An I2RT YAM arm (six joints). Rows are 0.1 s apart.
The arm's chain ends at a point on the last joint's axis. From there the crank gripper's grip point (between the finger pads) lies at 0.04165 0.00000 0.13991 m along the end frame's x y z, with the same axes.
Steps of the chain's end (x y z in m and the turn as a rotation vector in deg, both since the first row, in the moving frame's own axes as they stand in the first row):
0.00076, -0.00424, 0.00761, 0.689, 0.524, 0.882
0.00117, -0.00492, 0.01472, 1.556, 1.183, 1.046
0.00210, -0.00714, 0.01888, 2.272, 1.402, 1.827
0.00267, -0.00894, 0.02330, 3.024, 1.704, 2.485
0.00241, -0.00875, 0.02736, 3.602, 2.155, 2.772
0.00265, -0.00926, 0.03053, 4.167, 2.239, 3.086
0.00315, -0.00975, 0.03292, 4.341, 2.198, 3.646
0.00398, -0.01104, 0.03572, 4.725, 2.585, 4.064
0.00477, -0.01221, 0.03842, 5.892, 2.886, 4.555
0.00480, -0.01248, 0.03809, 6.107, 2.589, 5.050
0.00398, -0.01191, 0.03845, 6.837, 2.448, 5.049
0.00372, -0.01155, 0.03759, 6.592, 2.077, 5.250
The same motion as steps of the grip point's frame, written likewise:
0.00205, -0.00527, 0.00722, 0.689, 0.524, 0.882
0.00408, -0.00792, 0.01379, 1.556, 1.183, 1.046
0.00558, -0.01128, 0.01774, 2.272, 1.402, 1.827
0.00693, -0.01439, 0.02185, 3.024, 1.704, 2.485
0.00780, -0.01535, 0.02548, 3.602, 2.155, 2.772
0.00829, -0.01697, 0.02851, 4.167, 2.239, 3.086
0.00873, -0.01745, 0.03092, 4.341, 2.198, 3.646
0.01054, -0.01930, 0.03335, 4.725, 2.585, 4.064
0.01218, -0.02286, 0.03558, 5.892, 2.886, 4.555
0.01155, -0.02330, 0.03547, 6.107, 2.589, 5.050
0.01047, -0.02451, 0.03577, 6.837, 2.448, 5.049
0.00931, -0.02347, 0.03529, 6.592, 2.077, 5.250

